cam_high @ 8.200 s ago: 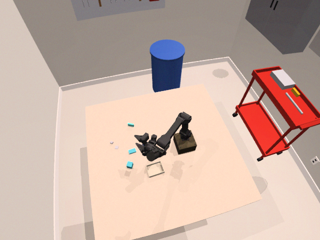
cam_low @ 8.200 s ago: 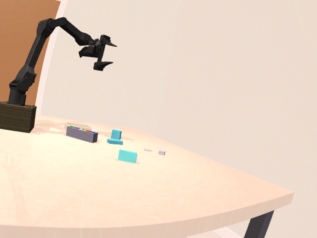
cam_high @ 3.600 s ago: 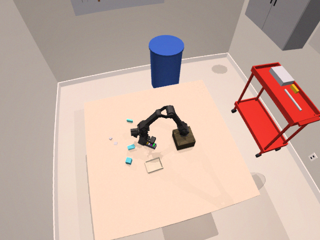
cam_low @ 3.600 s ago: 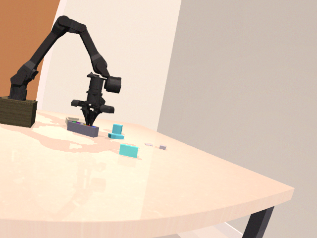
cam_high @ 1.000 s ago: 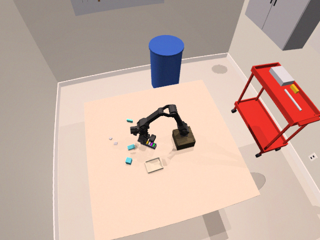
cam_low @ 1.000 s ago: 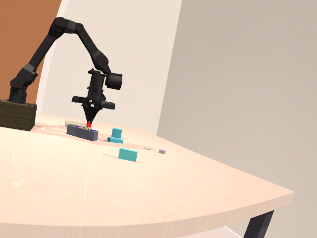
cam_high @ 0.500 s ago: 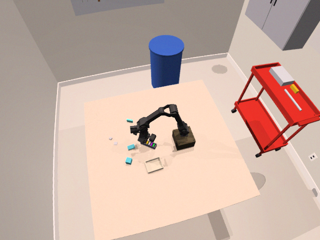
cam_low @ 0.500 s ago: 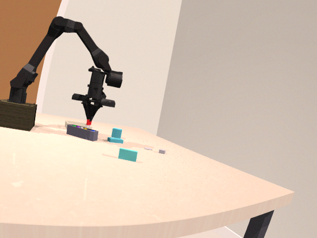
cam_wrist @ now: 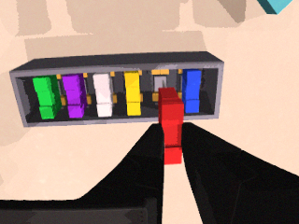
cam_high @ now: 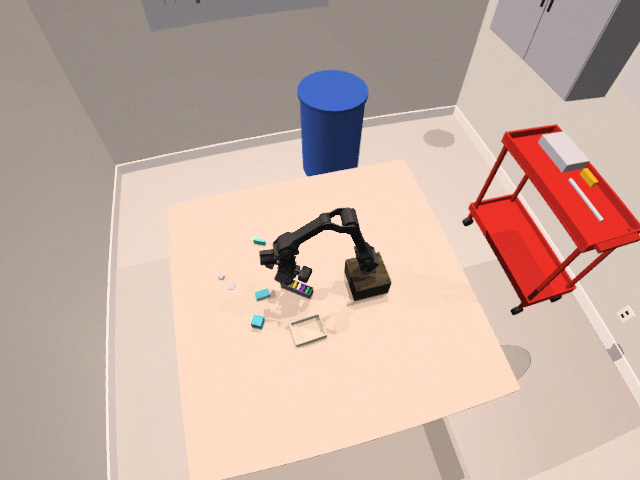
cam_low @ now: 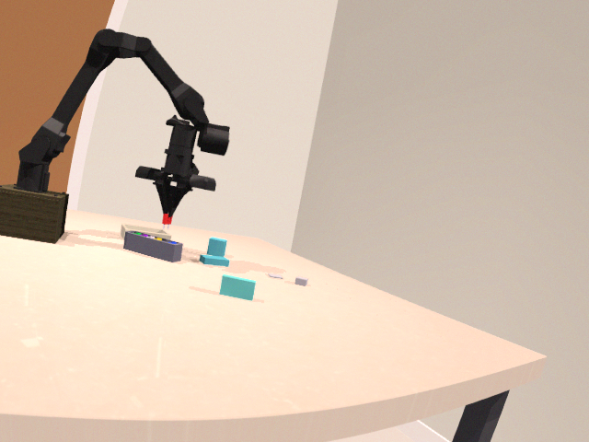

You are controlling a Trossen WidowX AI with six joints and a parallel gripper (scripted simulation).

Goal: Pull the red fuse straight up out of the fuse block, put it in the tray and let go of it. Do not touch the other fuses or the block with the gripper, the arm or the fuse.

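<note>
My gripper tip is now 21 cm to the right of the beige tray, 9 cm above it and 4 cm past it. From my gripper tip the other things lie so: red fuse (1 cm below).
</note>
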